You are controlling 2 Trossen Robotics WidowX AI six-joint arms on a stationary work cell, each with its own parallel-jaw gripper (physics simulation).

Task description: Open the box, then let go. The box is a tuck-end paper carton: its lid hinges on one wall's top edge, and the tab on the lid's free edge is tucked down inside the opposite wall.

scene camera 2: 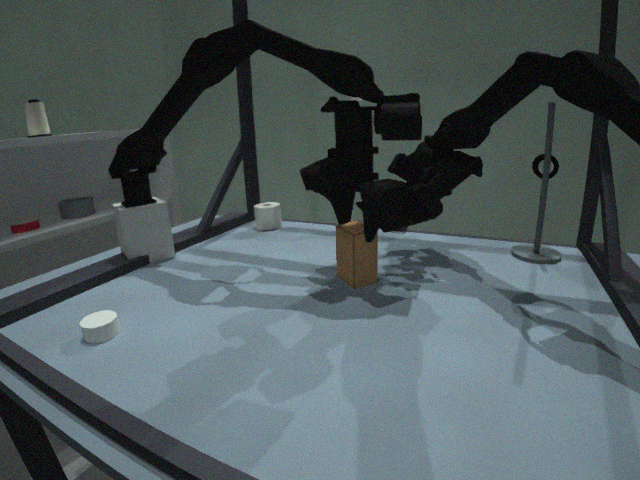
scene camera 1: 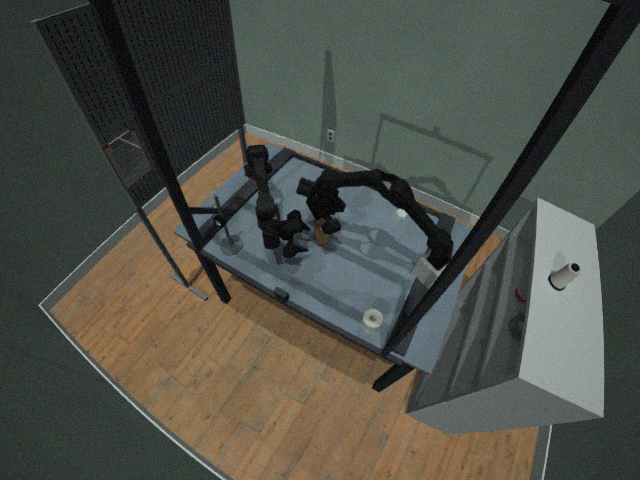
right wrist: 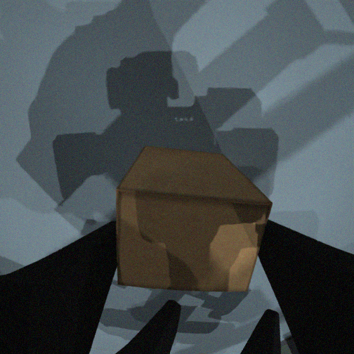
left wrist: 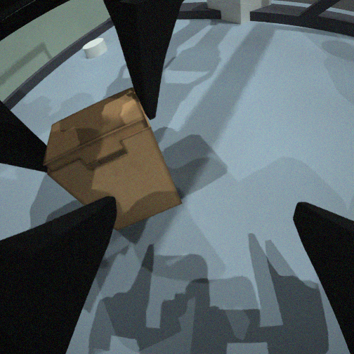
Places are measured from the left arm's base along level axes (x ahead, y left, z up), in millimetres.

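Pixels of known places: left gripper, fingertip midpoint: [scene camera 2: 377,228] [scene camera 1: 309,240]; right gripper, fingertip midpoint: [scene camera 2: 356,236] [scene camera 1: 321,227]; right arm's base, link origin: [scene camera 2: 138,203] [scene camera 1: 437,261].
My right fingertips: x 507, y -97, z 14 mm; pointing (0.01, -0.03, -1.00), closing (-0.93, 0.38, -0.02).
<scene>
Behind a point stands the place of what it marks.
The brown carton [scene camera 1: 321,236] {y -123, x 528, z -3 mm} [scene camera 2: 356,260] {y -67, x 489, z -15 mm} [left wrist: 132,175] [right wrist: 187,175] stands upright on the table. Its lid lies down over the top. In the left wrist view a cut-out notch shows in the near wall below the lid's edge; the tab itself is hidden. My right gripper [scene camera 2: 357,231] {y -97, x 507, z 14 mm} [left wrist: 103,141] [right wrist: 187,228] comes from above and is shut on the carton, one finger at each side near the top. My left gripper [scene camera 1: 308,240] {y -176, x 509, z 7 mm} [left wrist: 208,208] [right wrist: 231,308] is open and empty beside the carton, on the notched wall's side. Its fingertips are hard to make out in scene camera 2.
A white roll [scene camera 1: 372,318] {y -260, x 889, z -35 mm} [scene camera 2: 267,215] {y -247, x 868, z -23 mm} and a low white disc [scene camera 1: 401,213] {y 254, x 700, z -39 mm} [scene camera 2: 99,326] {y 269, x 676, z -39 mm} [left wrist: 95,48] stand on the table [scene camera 1: 330,284] {y -240, x 678, z -63 mm} [scene camera 2: 465,413] {y 121, x 253, z -63 mm}. A rod stand [scene camera 1: 231,244] {y -383, x 254, z -48 mm} [scene camera 2: 536,253] {y -368, x 246, z -54 mm} is near the left arm's side. Dark frame posts rise at the table's edges.
</scene>
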